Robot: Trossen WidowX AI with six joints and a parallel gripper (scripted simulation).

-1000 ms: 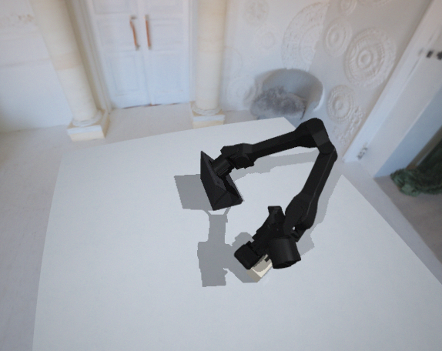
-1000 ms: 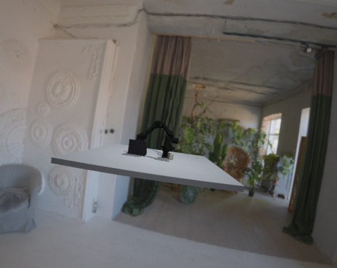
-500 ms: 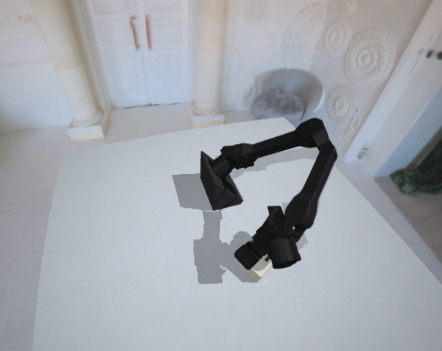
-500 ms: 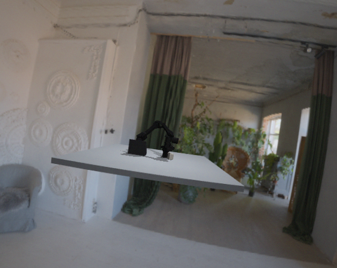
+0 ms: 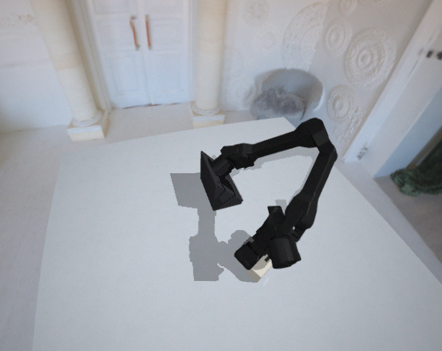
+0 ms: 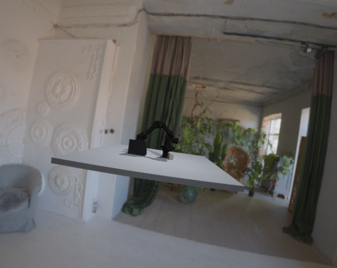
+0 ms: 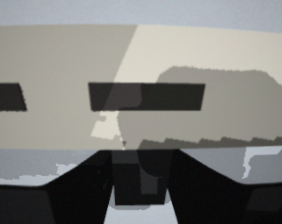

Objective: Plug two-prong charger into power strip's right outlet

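The two-prong charger lies 2 cm ahead of my gripper tip, 1 cm to the left of it and 1 cm above it.
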